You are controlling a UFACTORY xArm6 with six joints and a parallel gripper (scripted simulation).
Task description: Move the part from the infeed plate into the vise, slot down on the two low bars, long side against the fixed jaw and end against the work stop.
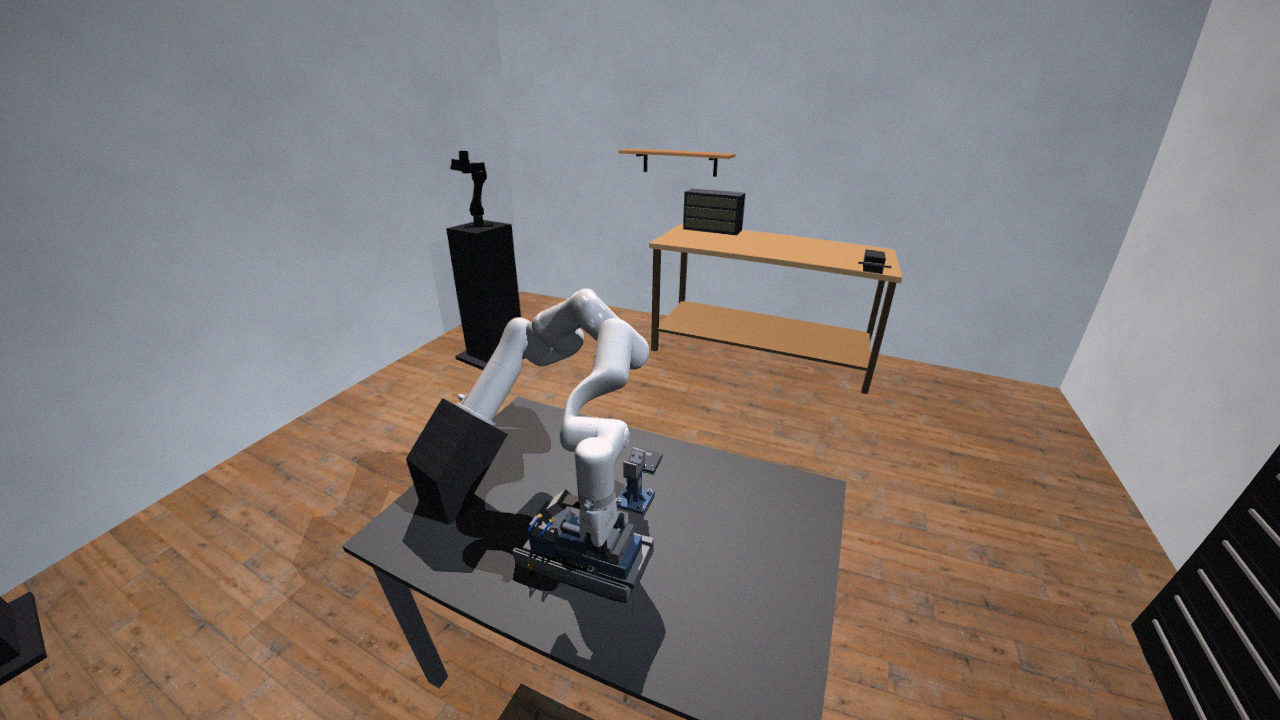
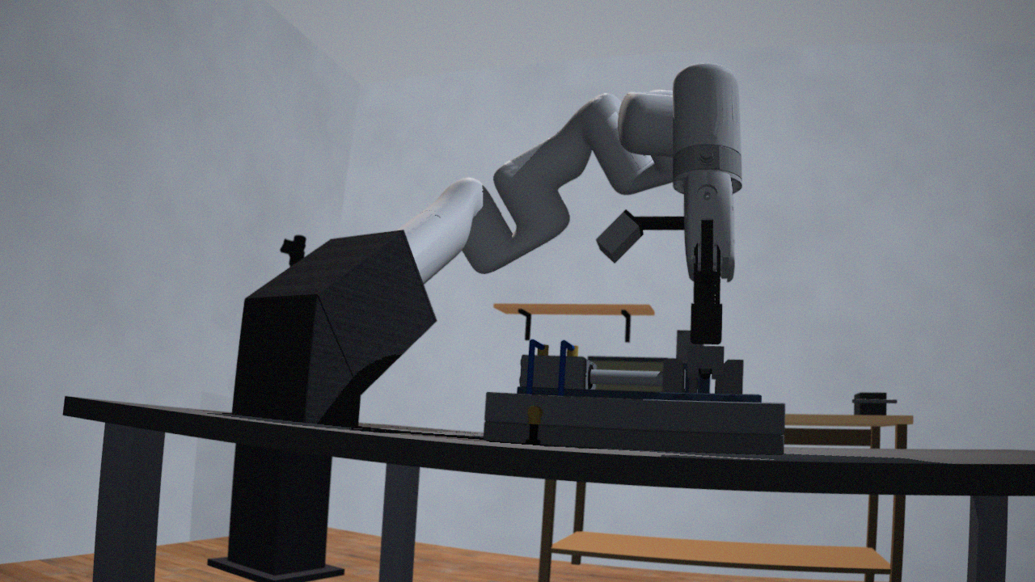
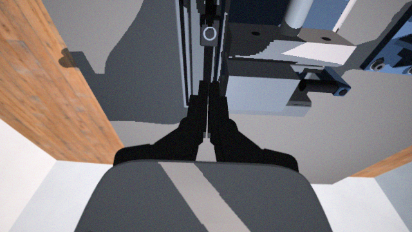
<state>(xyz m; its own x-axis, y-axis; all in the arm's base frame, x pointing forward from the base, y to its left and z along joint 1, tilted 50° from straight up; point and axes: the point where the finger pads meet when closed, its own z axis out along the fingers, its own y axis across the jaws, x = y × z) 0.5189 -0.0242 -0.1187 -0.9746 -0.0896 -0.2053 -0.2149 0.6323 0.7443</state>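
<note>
Now: the part 1 cm behind my hand, 4 cm to the left of it and 4 cm below it. The rest, counted from my hand: moving jaw 5 cm behind, 6 cm to the left, 5 cm below; work stop 2 cm behind, 11 cm to the left, 4 cm below; fixed jaw 1 cm ahead, 7 cm to the left, 5 cm below.
</note>
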